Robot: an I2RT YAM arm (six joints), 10 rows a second.
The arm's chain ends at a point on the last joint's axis. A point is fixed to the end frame.
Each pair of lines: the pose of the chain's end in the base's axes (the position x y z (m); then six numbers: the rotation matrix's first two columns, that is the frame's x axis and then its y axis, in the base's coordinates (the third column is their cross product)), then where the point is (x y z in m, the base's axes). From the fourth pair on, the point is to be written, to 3 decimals.
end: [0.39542 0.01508 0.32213 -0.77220 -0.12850 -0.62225 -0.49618 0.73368 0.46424]
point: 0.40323 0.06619 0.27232
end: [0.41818 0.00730 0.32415 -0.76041 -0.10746 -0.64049 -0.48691 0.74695 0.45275]
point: 0.42856 0.05818 0.27457
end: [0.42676 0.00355 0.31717 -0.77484 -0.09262 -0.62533 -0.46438 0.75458 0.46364]
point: 0.43705 0.05433 0.26747
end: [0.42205 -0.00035 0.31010 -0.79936 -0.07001 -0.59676 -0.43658 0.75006 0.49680]
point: 0.431 0.051 0.261
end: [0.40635 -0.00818 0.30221 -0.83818 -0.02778 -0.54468 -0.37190 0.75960 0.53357]
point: 0.414 0.044 0.253
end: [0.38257 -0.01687 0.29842 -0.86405 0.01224 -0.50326 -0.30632 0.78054 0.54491]
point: 0.391 0.034 0.249
